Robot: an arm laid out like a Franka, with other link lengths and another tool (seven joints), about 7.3 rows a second.
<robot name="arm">
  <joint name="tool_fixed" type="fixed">
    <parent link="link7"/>
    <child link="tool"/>
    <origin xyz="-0.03 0.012 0.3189" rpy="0.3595 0 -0.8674"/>
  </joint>
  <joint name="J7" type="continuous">
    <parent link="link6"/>
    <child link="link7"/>
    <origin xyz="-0.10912 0 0" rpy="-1.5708 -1.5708 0"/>
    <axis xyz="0 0 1"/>
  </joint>
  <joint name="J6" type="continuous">
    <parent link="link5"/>
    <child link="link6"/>
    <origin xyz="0 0 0" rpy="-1.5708 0 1.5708"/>
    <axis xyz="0 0 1"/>
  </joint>
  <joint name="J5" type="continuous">
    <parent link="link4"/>
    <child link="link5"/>
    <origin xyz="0.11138 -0.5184 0" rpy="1.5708 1.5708 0"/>
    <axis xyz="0 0 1"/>
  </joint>
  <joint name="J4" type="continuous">
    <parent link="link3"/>
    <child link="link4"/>
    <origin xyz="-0.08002 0 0" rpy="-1.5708 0 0"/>
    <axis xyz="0 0 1"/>
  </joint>
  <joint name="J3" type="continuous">
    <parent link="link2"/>
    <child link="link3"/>
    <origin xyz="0 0.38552 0" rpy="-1.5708 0 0"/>
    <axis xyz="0 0 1"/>
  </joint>
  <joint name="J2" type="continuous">
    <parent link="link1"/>
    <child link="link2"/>
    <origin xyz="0 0 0" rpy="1.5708 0 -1.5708"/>
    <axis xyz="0 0 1"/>
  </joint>
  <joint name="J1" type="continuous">
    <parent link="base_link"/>
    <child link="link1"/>
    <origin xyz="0 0 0.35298" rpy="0 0 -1.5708"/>
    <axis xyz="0 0 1"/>
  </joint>
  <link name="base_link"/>
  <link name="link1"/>
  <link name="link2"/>
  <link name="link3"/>
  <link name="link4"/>
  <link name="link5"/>
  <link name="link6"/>
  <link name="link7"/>
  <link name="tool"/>
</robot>
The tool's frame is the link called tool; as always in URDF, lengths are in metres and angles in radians. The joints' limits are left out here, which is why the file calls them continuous.
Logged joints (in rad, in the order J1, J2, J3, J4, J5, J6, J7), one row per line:
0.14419 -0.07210 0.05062 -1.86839 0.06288 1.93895 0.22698
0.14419 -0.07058 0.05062 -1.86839 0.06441 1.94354 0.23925
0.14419 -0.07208 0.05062 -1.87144 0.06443 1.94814 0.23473
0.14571 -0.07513 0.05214 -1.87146 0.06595 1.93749 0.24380
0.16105 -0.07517 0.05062 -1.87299 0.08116 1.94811 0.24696
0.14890 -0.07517 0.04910 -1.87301 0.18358 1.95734 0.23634
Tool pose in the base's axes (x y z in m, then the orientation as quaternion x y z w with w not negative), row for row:
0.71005 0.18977 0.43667 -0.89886 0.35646 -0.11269 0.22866
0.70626 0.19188 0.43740 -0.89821 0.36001 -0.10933 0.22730
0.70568 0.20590 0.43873 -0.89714 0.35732 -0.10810 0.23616
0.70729 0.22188 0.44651 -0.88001 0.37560 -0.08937 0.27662
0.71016 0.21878 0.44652 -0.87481 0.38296 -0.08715 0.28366
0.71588 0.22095 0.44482 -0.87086 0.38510 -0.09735 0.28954
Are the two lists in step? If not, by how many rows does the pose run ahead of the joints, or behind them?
The pose runs 2 rows ahead of the joints: the pose in row i belongs to the joints in row i + 2.
